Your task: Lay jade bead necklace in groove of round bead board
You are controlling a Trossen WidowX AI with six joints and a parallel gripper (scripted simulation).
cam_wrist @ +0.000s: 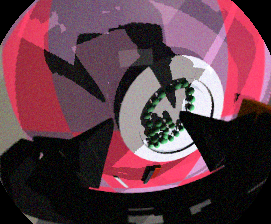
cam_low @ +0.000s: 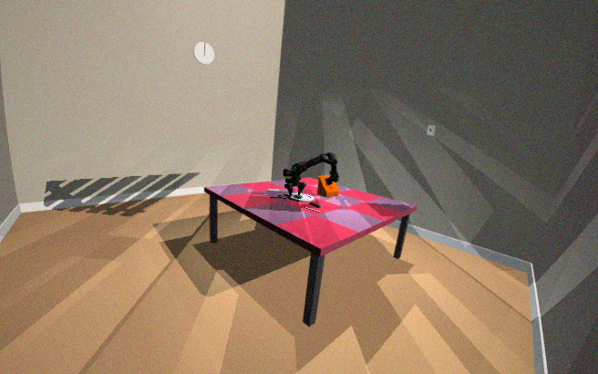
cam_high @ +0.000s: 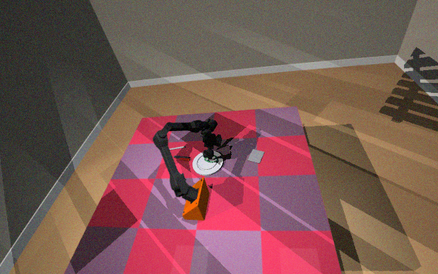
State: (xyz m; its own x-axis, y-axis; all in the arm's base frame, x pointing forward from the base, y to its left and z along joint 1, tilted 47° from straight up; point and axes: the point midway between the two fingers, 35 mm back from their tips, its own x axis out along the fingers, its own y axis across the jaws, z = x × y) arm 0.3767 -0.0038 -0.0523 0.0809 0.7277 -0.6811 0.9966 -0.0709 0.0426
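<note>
Now: gripper tip 60 mm past the round white bead board, 30 mm to the right of it and 10 mm above it. From my gripper tip the other things lie so: red-handled tool: 10 mm behind, 200 mm to the left, 10 mm below; flat grey pad: 20 mm behind, 290 mm to the right, 20 mm below; thin white rod: 90 mm ahead, 270 mm to the left, 20 mm below.
</note>
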